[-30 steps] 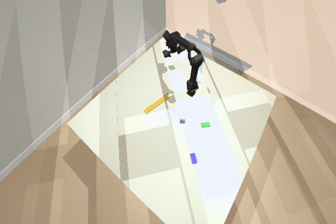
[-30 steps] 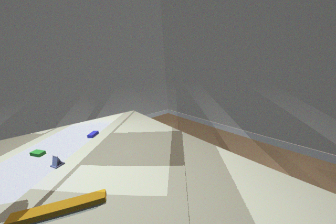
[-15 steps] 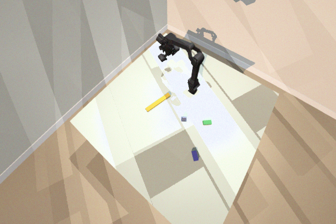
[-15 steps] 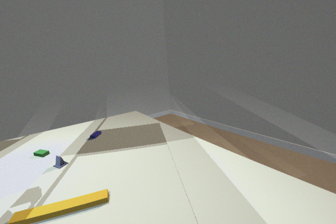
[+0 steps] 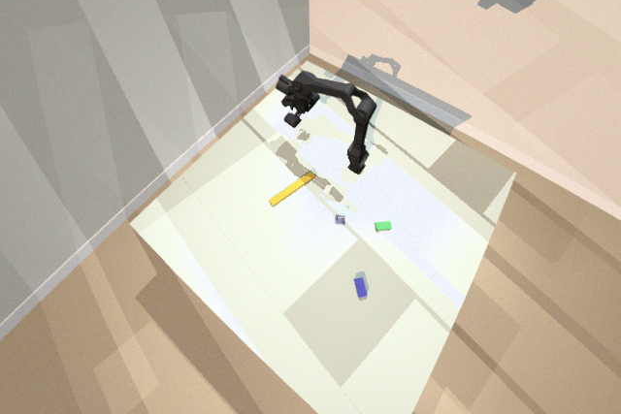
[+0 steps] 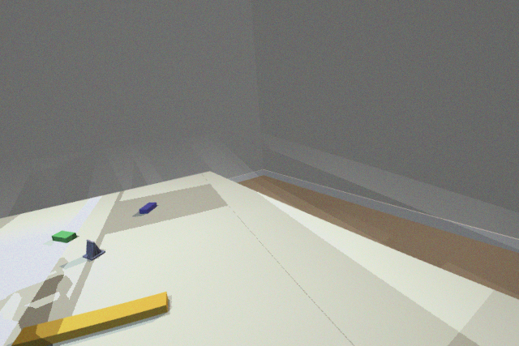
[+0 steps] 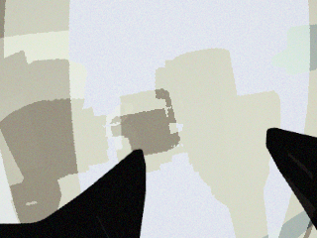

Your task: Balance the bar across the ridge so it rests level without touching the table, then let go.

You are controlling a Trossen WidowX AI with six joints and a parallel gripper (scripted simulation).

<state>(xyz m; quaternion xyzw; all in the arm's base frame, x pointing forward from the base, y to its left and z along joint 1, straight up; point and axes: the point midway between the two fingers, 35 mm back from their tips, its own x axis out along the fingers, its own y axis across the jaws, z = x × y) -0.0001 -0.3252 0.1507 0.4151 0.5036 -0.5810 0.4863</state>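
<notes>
Right now my gripper tip is 280 mm short of the long yellow bar, 160 mm to the right of it and 110 mm above it. Round my gripper tip: green block: 180 mm ahead, 580 mm to the left, 110 mm below; then blue block: 450 mm ahead, 630 mm to the left, 110 mm below.
</notes>
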